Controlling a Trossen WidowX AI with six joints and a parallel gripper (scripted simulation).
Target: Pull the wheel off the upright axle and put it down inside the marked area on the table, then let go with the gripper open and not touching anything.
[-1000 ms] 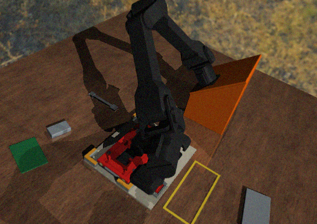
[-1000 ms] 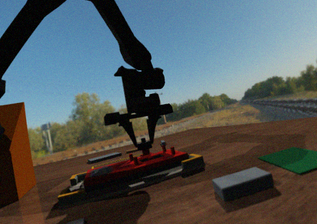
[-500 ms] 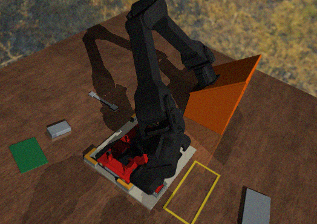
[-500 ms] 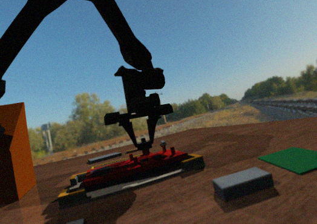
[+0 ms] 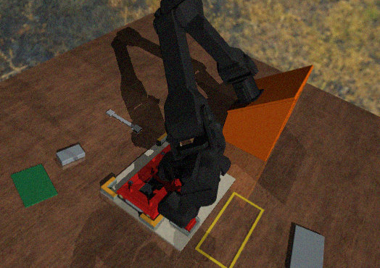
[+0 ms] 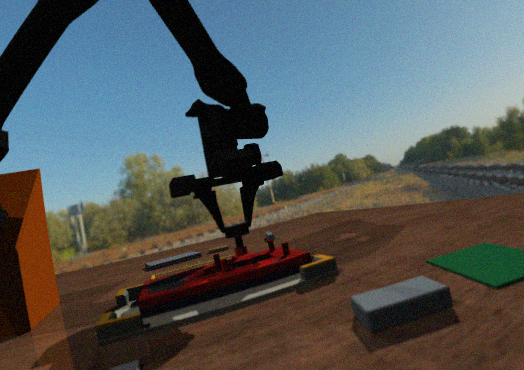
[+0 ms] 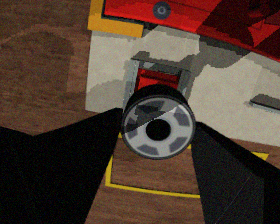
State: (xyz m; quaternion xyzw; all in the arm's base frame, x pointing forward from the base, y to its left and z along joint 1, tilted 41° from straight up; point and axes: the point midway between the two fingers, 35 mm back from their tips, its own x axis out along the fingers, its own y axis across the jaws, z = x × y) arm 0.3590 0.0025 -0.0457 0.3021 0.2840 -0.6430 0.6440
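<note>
Now: the black axle 20 mm below my gripper tip. Round my gripper tip: wheel: right at my gripper tip; then grey block: 330 mm to the right, 50 mm below, 10 mm ahead; then green patch: 330 mm to the right, 130 mm ahead, 60 mm below.
</note>
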